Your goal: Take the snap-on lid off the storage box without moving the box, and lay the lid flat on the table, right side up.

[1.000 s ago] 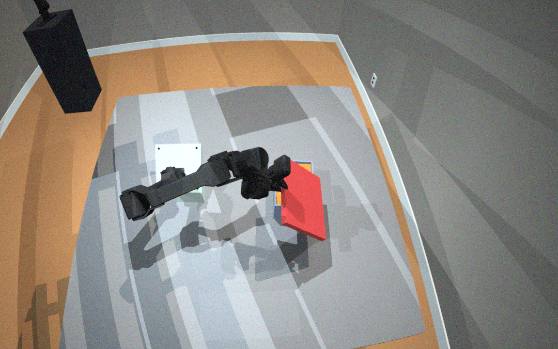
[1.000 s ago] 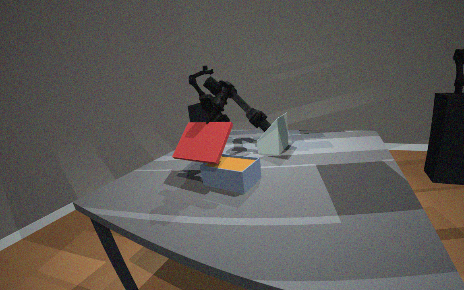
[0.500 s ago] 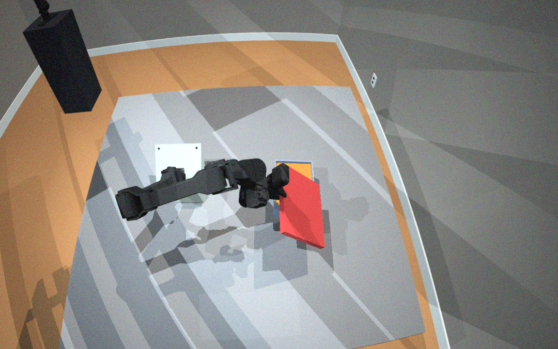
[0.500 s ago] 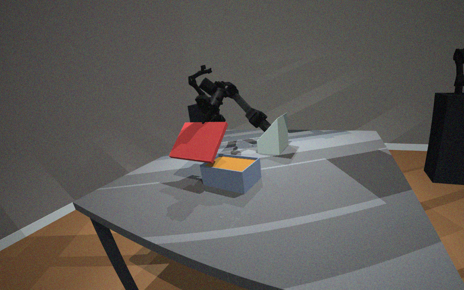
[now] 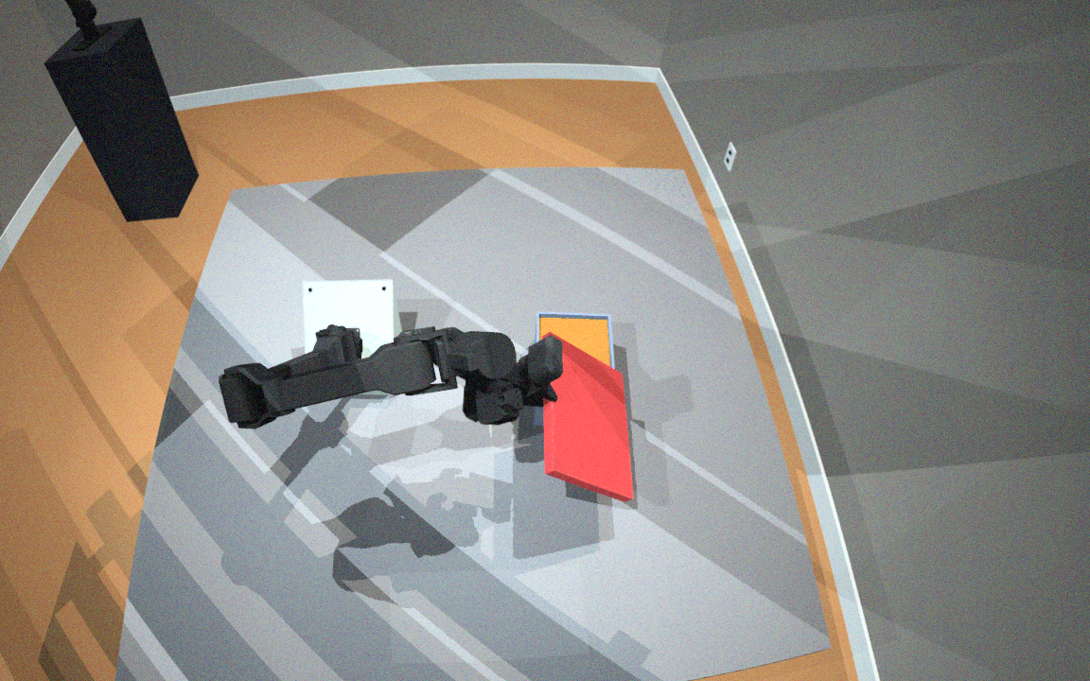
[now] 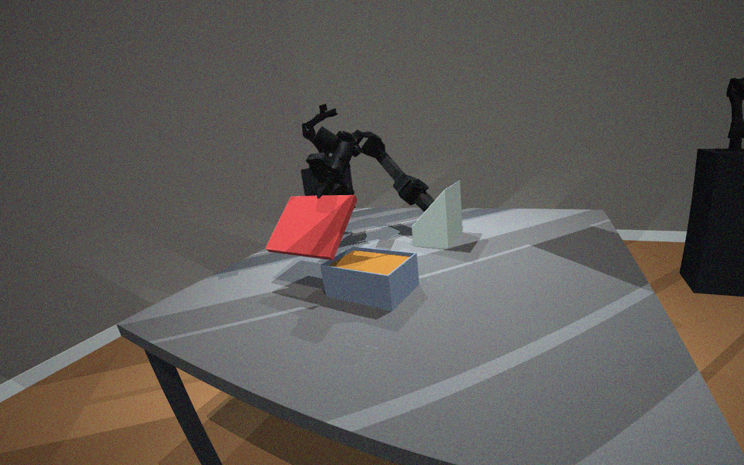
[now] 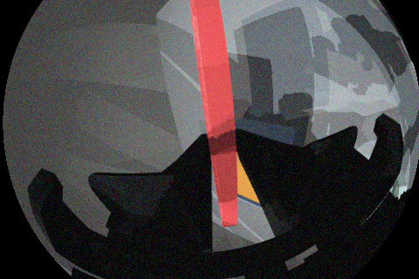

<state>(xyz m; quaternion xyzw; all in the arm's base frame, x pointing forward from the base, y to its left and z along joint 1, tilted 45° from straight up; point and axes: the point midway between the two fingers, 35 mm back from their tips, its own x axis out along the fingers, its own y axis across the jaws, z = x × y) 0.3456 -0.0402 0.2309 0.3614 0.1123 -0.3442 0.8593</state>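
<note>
Now: the red lid 6 cm ahead of my gripper tip and 5 cm below it. From my gripper tip the other things lie so: storage box (7 cm ahead, 18 cm to the left, 18 cm below).
</note>
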